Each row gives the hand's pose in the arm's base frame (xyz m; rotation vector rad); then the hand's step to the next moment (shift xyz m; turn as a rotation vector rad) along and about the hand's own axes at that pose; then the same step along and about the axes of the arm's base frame.
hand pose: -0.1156 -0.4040 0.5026 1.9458 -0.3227 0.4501
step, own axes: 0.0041 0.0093 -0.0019 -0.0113 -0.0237 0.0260
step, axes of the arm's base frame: -0.0006 -0.0021 0.0101 0.0041 -0.0141 -0.0339
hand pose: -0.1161 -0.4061 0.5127 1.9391 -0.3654 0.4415
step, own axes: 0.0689 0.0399 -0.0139 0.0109 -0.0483 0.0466
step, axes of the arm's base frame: 0.0413 -0.0064 0.0692 0.0376 -0.0246 -0.0510
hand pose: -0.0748 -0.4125 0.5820 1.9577 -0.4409 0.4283
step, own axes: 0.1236 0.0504 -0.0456 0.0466 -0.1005 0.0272
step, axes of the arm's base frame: 0.0783 0.0074 0.1171 0.0920 0.0096 -0.0668
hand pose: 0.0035 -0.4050 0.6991 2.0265 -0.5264 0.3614
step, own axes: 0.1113 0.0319 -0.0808 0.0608 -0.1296 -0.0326
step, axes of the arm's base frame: 0.0769 0.0329 0.1138 0.1167 0.0714 -0.0532
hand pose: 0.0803 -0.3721 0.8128 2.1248 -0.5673 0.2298
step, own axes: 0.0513 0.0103 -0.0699 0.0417 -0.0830 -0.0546
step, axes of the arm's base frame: 0.0433 0.0358 0.0668 0.0787 0.0723 -0.0135
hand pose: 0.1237 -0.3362 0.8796 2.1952 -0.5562 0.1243
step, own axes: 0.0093 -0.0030 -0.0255 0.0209 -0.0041 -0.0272
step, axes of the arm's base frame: 0.0122 0.0179 0.0166 0.0232 0.0157 0.0201
